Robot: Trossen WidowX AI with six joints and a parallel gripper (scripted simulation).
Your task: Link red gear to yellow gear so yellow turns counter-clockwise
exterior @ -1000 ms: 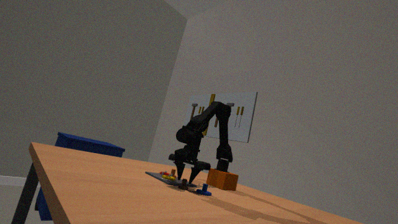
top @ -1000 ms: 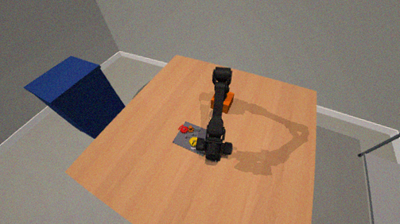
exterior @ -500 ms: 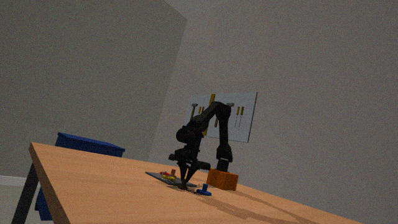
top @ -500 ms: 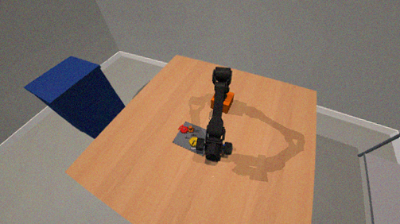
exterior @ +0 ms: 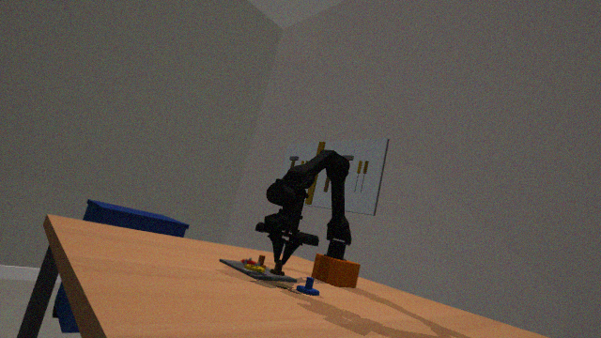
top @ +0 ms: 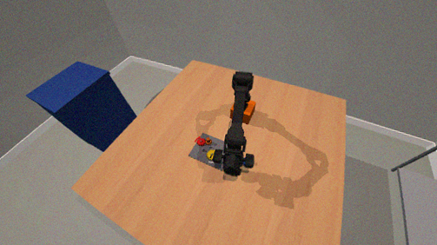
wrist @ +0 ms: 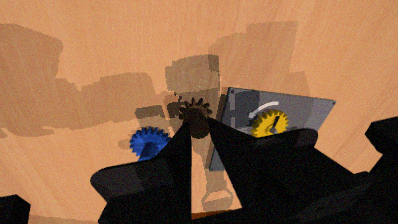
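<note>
The small orange gear is 9 cm behind my gripper tip, 20 cm to the right of it and 3 cm below it. From my gripper tip the other things lie so: large blue gear: 8 cm behind, 6 cm to the left, 4 cm below; yellow gear: 2 cm behind, 14 cm to the right, 4 cm below; small dark brown gear: 1 cm below.
</note>
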